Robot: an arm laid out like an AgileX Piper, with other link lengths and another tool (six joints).
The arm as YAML. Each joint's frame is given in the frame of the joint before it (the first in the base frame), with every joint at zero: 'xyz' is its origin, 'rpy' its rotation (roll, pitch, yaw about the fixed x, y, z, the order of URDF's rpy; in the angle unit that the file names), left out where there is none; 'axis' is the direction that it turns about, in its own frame. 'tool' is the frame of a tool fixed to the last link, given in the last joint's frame.
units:
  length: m
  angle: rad
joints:
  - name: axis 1
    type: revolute
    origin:
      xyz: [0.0, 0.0, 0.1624]
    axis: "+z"
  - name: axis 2
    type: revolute
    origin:
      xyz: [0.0, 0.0, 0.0]
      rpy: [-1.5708, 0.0, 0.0]
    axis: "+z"
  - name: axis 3
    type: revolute
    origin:
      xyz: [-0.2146, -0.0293, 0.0]
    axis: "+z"
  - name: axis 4
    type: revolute
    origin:
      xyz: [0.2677, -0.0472, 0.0]
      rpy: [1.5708, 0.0, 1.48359]
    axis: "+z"
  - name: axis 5
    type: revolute
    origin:
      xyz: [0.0, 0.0, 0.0]
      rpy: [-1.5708, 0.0, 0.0]
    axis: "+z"
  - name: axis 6
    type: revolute
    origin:
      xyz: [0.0, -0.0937, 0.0]
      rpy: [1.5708, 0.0, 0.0]
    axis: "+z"
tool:
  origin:
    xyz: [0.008, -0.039, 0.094]
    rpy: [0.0, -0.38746, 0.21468]
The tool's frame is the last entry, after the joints.
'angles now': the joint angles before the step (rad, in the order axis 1, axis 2, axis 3, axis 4, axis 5, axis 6). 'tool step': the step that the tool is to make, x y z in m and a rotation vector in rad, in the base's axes. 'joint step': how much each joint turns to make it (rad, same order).
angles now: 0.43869, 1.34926, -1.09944, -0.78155, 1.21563, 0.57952
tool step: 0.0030, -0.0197, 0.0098, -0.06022, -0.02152, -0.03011
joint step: -0.04537, -0.00025, 0.00003, -0.06289, -0.00009, -0.00724
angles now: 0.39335, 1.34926, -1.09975, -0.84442, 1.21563, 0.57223
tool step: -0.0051, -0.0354, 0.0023, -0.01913, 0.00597, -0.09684
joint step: -0.11022, 0.00019, -0.00028, -0.01205, -0.00001, -0.01713
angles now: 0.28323, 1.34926, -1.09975, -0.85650, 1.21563, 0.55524
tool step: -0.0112, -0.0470, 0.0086, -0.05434, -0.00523, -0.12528
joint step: -0.13931, -0.00009, 0.00012, -0.05271, 0.00014, -0.00868
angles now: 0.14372, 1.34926, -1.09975, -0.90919, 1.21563, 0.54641
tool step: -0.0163, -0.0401, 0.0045, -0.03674, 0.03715, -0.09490
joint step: -0.13117, 0.00024, -0.00004, -0.02061, -0.00004, -0.05327
